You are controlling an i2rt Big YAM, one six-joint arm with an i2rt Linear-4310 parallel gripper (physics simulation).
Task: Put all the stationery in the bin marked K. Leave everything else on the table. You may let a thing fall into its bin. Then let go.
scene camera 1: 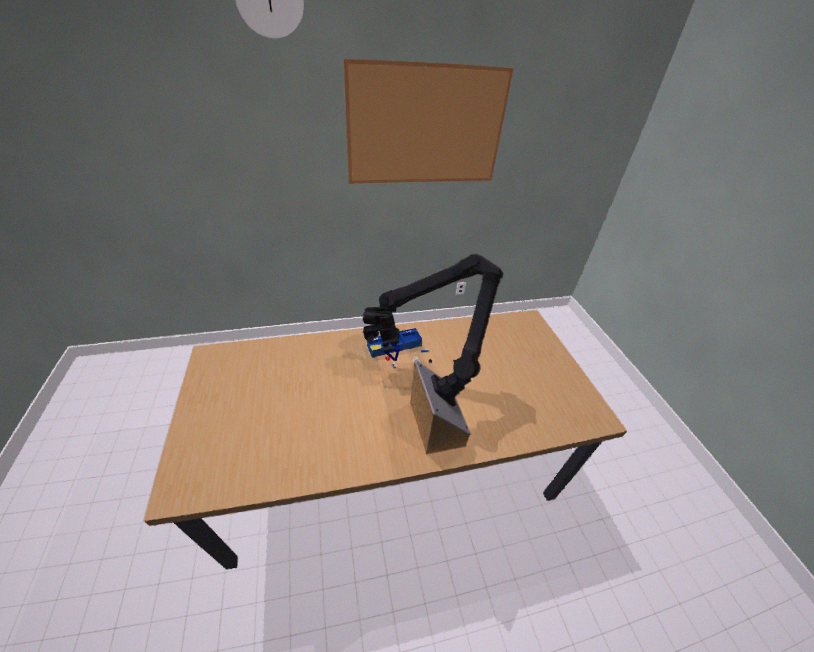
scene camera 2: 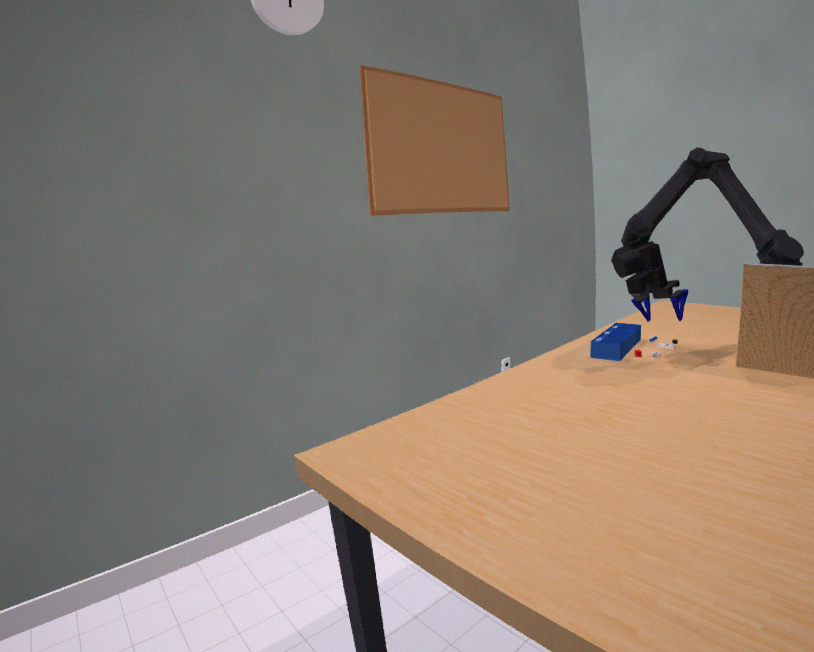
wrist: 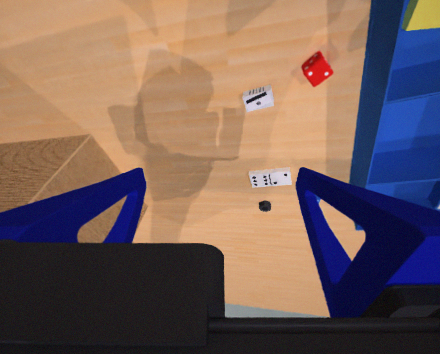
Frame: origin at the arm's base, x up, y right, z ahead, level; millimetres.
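Seen in the pictures: gripper, fingertip midpoint: [scene camera 1: 395, 353] [scene camera 2: 664, 320] [wrist: 220, 176]; arm's base, origin of the base link: [scene camera 1: 441, 391] [scene camera 2: 783, 299].
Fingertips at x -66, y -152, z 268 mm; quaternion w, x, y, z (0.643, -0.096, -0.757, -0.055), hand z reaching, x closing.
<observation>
Offsets run from my fingertips to a thing's top centre.
A yellow block {dx -86, dy -78, dz +126 mm} [scene camera 1: 375, 347] [wrist: 425, 15] lies in bin K, the left end compartment of the blue divided box {dx -57, dy +12, dz +152 mm} [scene camera 1: 409, 339] [scene camera 2: 614, 347] [wrist: 362, 100]; the K label does not show in the wrist view. A small white block with a black slot and ribbed side, like a pencil sharpener {dx -92, dy +1, dz +19 mm} [scene camera 1: 394, 365] [scene camera 2: 656, 355] [wrist: 258, 99], lies on the table beside the box. A small blue piece {dx -93, dy +157, dz +104 mm} [scene camera 1: 424, 351] [scene camera 2: 653, 338] lies near the box, mostly hidden by a finger in the wrist view. My gripper [scene camera 2: 663, 319] [wrist: 220, 176] is open and empty, above the table beside the box.
A red die {dx -87, dy -25, dz +63 mm} [scene camera 1: 387, 357] [scene camera 2: 638, 353] [wrist: 317, 69] lies between the white block and the box. A white domino {dx -96, dy +109, dz +40 mm} [scene camera 2: 665, 346] [wrist: 270, 178] and a small black piece {dx -95, dy +172, dz +38 mm} [scene camera 1: 430, 360] [scene camera 2: 674, 341] [wrist: 265, 206] lie near my right finger. The wooden arm base [scene camera 1: 445, 431] [scene camera 2: 777, 319] [wrist: 45, 165] stands nearby.
</observation>
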